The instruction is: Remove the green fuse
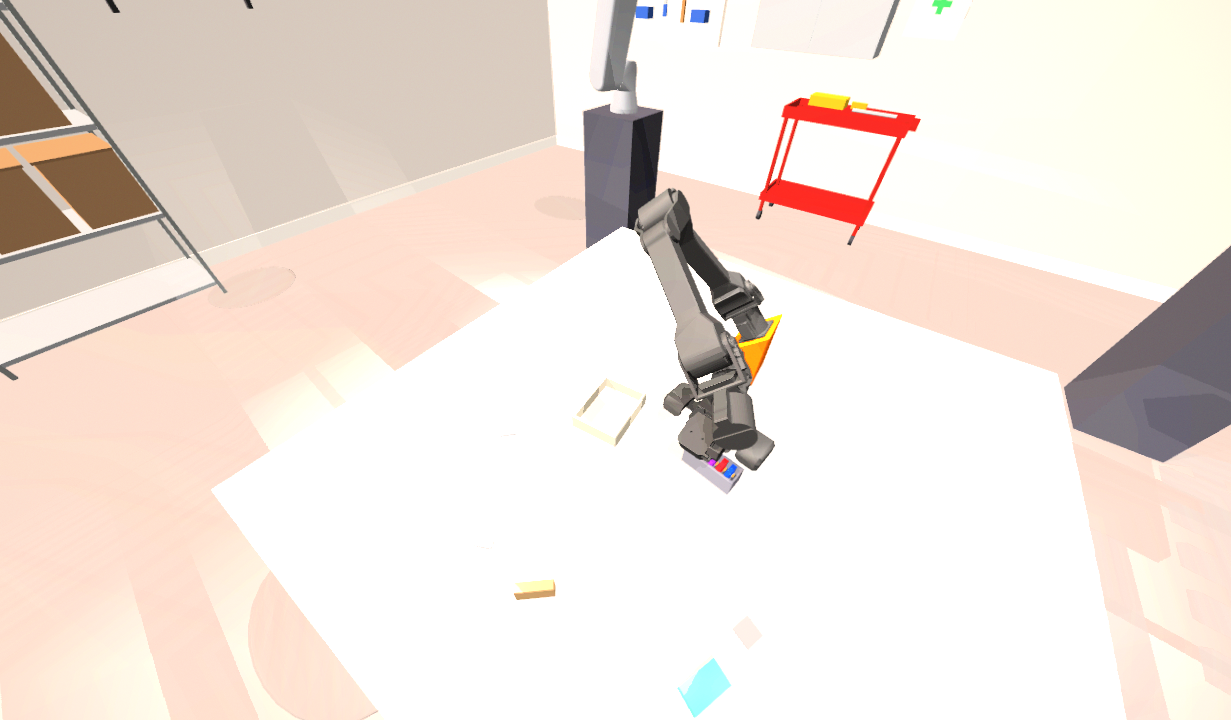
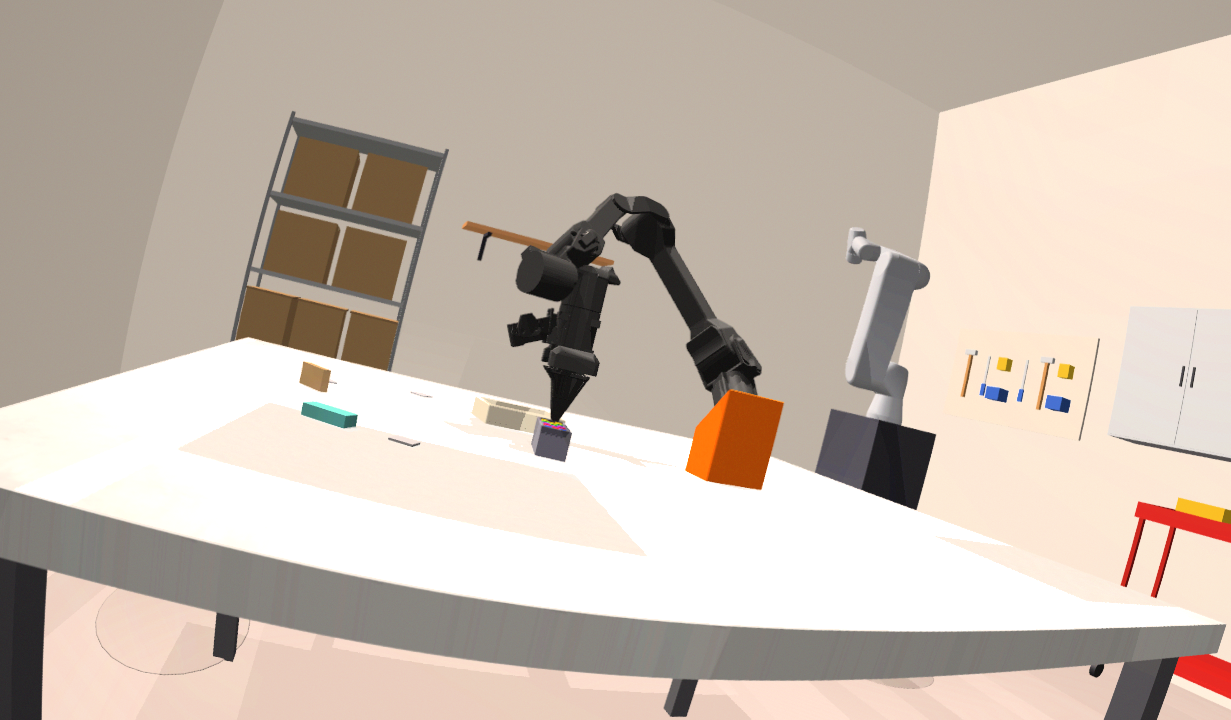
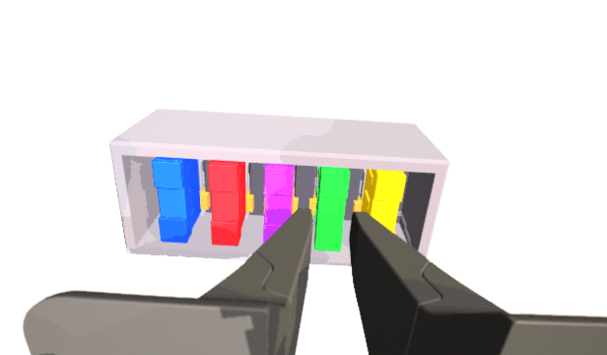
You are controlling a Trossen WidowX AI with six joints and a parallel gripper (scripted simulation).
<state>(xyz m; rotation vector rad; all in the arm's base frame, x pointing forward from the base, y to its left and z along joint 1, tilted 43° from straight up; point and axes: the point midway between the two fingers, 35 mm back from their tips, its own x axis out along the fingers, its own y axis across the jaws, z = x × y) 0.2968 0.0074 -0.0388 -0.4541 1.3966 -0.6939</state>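
The green fuse is 20 mm below my gripper tip. Round my gripper tip: red fuse (30 mm to the left, 20 mm below, 10 mm ahead); then yellow fuse (20 mm to the right, 20 mm below); then purple fuse (20 mm to the left, 20 mm below).
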